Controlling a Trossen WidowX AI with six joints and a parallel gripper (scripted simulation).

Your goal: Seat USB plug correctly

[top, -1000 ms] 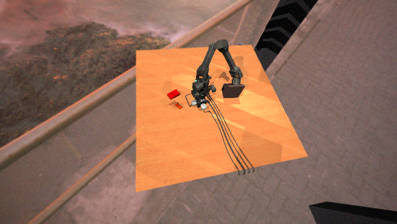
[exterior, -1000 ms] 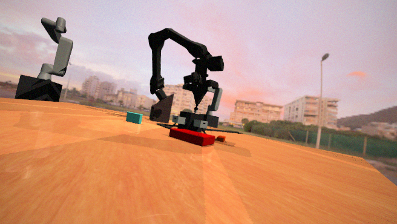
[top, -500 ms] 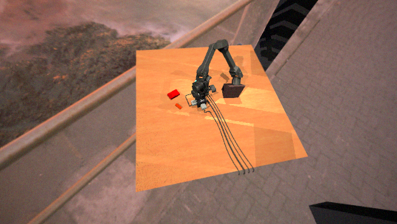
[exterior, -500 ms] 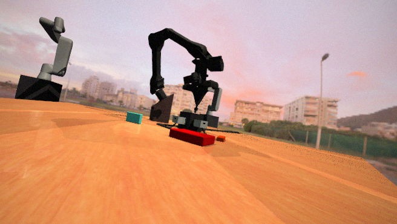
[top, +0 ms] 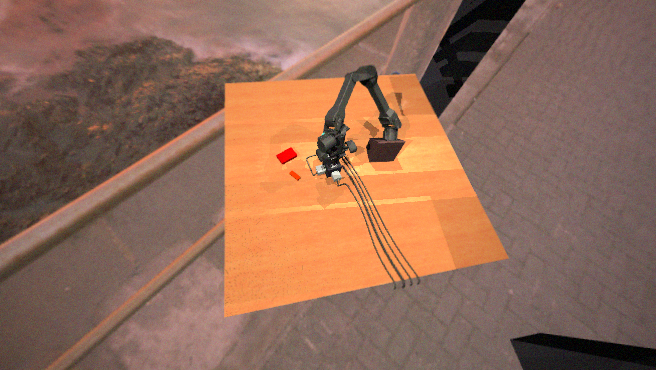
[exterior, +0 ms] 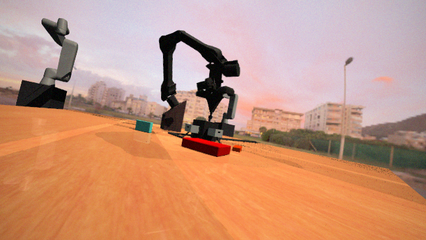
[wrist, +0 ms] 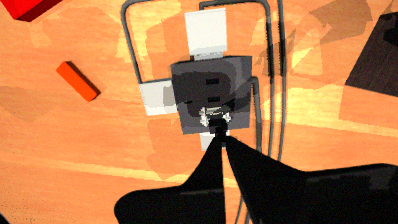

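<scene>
My gripper tip is now 2 cm above the USB plug. From my gripper tip the other things lie so: teal block 25 cm to the right, 10 cm below; then red flat block 23 cm ahead, 13 cm to the right, 11 cm below; then small orange block 20 cm ahead, 1 cm to the right, 11 cm below.
</scene>
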